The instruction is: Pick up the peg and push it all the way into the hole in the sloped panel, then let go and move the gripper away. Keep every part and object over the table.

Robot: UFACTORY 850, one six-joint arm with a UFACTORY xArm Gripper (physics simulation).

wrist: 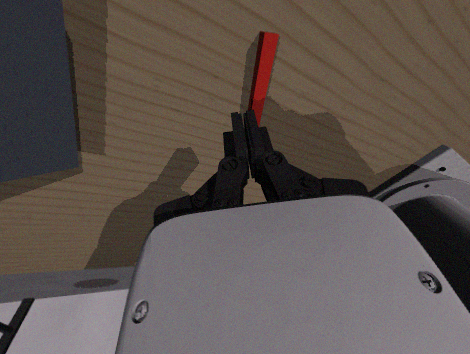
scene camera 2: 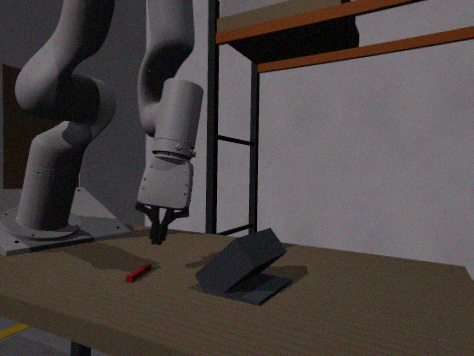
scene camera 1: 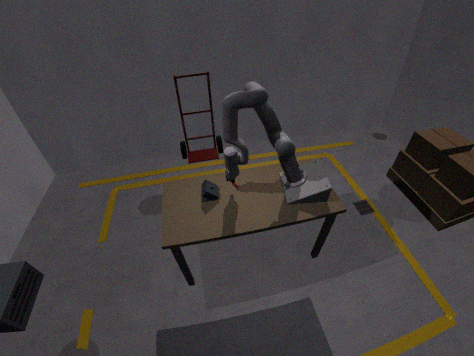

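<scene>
The red peg [scene camera 1: 236, 185] [scene camera 2: 139, 273] [wrist: 264, 70] lies flat on the table. In the wrist view its near end is partly hidden behind a fingertip. My gripper [scene camera 2: 158, 242] [wrist: 243, 128] is shut with nothing between its fingers. It hangs above the table, in scene camera 2 higher than the peg and beyond it, apart from it. The dark sloped panel block [scene camera 1: 210, 190] [scene camera 2: 240, 260] [wrist: 32, 95] stands on the table, to the right of the peg in scene camera 2 and at the left edge of the wrist view. Its hole cannot be made out clearly.
The wooden table [scene camera 1: 187, 225] [scene camera 2: 375, 300] carries the arm's light base plate [scene camera 1: 312, 191] [scene camera 2: 102, 225]. A red hand truck [scene camera 1: 183, 113] stands behind the table. Brown boxes [scene camera 1: 440, 145] are stacked to the right. A tall shelf rack [scene camera 2: 212, 125] stands behind the table in scene camera 2.
</scene>
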